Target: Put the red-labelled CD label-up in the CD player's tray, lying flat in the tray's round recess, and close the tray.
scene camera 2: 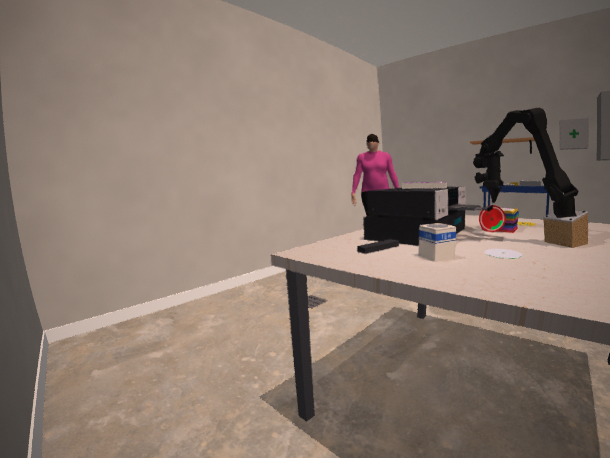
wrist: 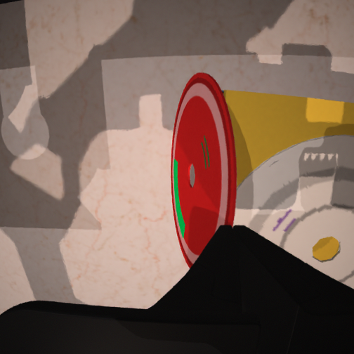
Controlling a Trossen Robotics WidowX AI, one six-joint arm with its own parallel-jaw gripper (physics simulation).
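Pixels of known places: gripper, fingertip midpoint: (scene camera 2: pixel 493 202); arm's base, link origin: (scene camera 2: pixel 565 214).
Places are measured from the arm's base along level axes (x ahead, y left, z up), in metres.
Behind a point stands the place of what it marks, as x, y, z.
Observation:
The red-labelled CD (scene camera 2: pixel 486 219) {0.296, -0.163, -0.056} (wrist: pixel 200 125) stands upright on edge, its red face with a green arc showing, and hangs at the fingertips. My gripper (scene camera 2: pixel 494 200) {0.268, -0.175, 0.018} (wrist: pixel 230 236) points down and is shut on the rim of this CD. The black CD player (scene camera 2: pixel 400 202) {0.571, 0.227, 0.046} with a silver front rests on another black unit (scene camera 2: pixel 390 228) {0.613, 0.224, -0.053}. A thin dark tray (scene camera 2: pixel 469 207) {0.353, 0.008, 0.013} sticks out towards the gripper, left of the CD in the scene view. The tray's recess cannot be made out there.
A stack of coloured cases (scene camera 2: pixel 511 220) {0.188, -0.158, -0.054} is behind the CD; in the wrist view a yellow case (wrist: pixel 270 115) carries a pale disc shape. A white disc (scene camera 2: pixel 502 254) {0.211, 0.252, -0.106}, a white-and-blue box (scene camera 2: pixel 437 248) {0.390, 0.398, -0.069} and a black remote (scene camera 2: pixel 378 246) {0.601, 0.357, -0.092} lie nearer the table's front. A person (scene camera 2: pixel 376 170) stands behind.

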